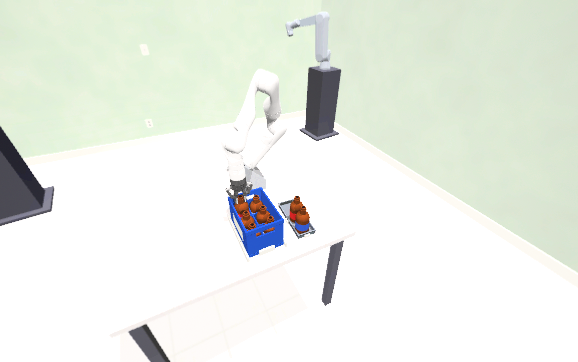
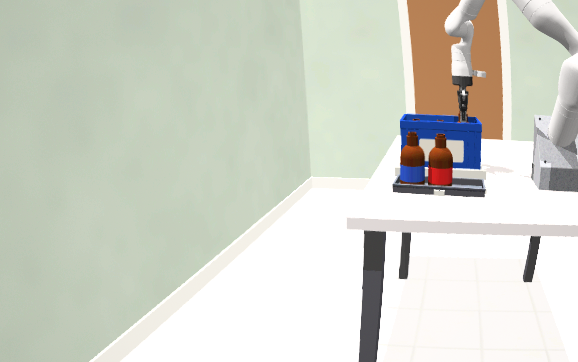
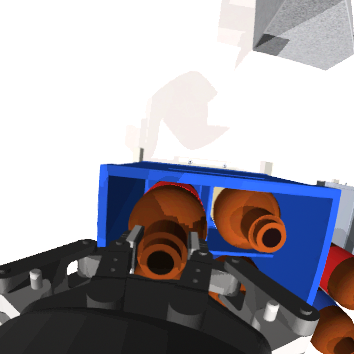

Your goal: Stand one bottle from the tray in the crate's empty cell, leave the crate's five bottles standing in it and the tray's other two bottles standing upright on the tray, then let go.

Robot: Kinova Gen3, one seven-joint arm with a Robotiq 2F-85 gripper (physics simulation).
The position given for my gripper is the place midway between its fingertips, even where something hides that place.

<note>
I see my gripper [image 3: 164, 239], a blue-labelled bottle [image 2: 412, 158], a red-labelled brown bottle [image 3: 168, 210] and a brown bottle [image 3: 246, 219].
</note>
